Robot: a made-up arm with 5 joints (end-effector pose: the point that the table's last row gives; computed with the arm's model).
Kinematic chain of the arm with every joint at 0, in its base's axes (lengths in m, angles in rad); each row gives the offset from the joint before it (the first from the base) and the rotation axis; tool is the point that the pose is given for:
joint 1: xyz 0 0 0.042 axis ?
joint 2: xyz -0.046 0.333 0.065 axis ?
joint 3: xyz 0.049 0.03 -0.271 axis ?
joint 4: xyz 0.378 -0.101 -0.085 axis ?
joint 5: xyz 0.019 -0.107 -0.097 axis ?
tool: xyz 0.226 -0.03 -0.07
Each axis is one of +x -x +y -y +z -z.
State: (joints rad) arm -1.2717 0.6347 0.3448 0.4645 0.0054
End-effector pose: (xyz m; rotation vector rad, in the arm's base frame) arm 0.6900 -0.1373 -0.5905 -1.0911 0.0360 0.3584
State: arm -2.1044 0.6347 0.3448 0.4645 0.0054
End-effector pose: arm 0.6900 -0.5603 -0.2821 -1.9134 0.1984 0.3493
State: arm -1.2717 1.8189 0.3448 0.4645 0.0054
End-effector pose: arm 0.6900 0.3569 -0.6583 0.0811 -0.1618 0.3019
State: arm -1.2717 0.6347 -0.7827 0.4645 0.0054
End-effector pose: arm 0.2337 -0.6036 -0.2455 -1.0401 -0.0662 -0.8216
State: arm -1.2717 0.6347 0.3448 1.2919 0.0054
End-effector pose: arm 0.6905 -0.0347 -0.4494 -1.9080 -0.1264 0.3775
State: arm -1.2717 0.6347 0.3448 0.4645 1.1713
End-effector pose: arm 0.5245 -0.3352 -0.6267 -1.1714 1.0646 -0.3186
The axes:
joint 1: +x
joint 2: +x
joint 3: +z
joint 4: -x
joint 5: +y

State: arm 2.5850 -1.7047 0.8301 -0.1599 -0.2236
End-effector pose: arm 0.5909 0.2848 0.1195 1.0702 -0.4979 0.7025
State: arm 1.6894 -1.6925 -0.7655 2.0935 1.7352
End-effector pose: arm 0.0050 -0.4921 0.2829 -1.1458 1.7085 -2.2324
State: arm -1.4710 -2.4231 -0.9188 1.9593 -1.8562
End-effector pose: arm 0.3097 0.4657 -0.2409 0.6735 -1.0278 -0.0047
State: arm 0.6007 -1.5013 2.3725 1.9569 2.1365
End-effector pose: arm 0.0429 0.3701 -0.1000 -2.1920 -0.4443 0.1499
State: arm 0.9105 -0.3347 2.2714 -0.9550 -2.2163
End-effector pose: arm 0.0148 0.7494 0.2608 2.4756 -0.5225 0.3635
